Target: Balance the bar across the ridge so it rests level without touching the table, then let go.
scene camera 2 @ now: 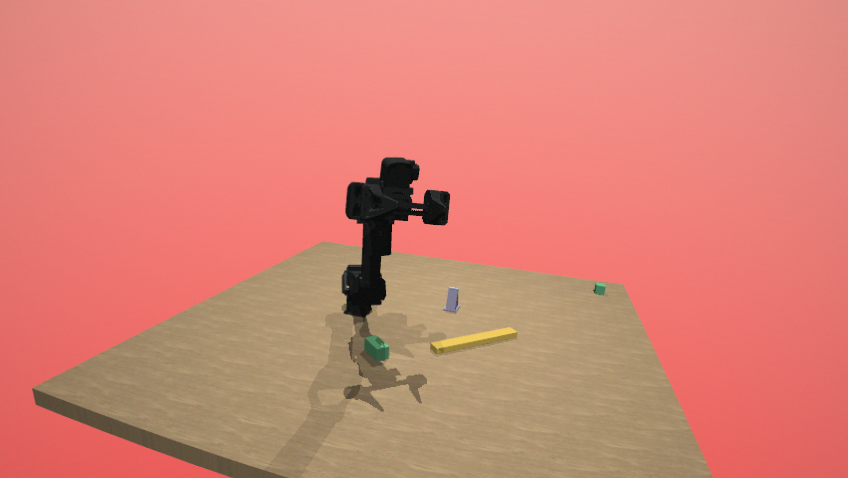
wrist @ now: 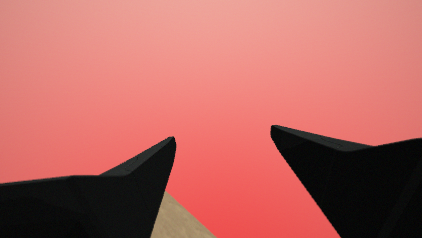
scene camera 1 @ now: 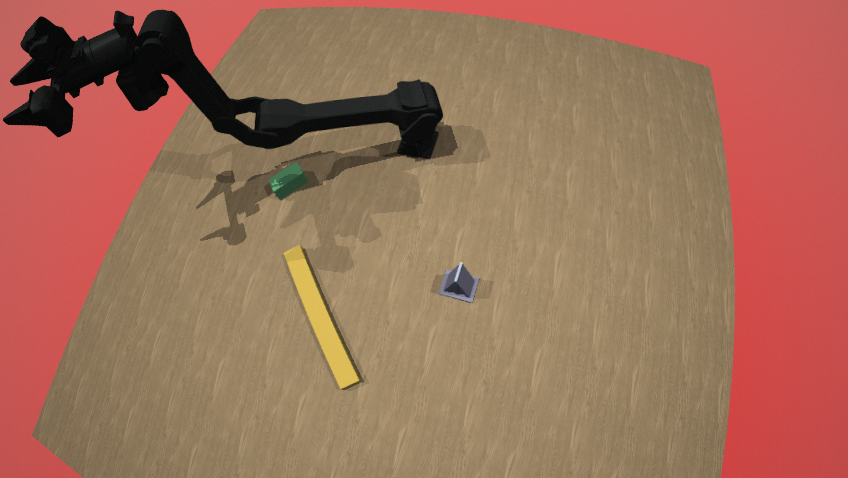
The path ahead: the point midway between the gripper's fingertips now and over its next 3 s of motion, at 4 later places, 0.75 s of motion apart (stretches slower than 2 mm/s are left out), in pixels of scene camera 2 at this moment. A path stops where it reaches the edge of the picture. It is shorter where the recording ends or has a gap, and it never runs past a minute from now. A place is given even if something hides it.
The gripper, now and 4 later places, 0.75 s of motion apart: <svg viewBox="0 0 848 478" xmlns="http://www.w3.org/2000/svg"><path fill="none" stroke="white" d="M421 207L366 107L345 40L373 40L425 66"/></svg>
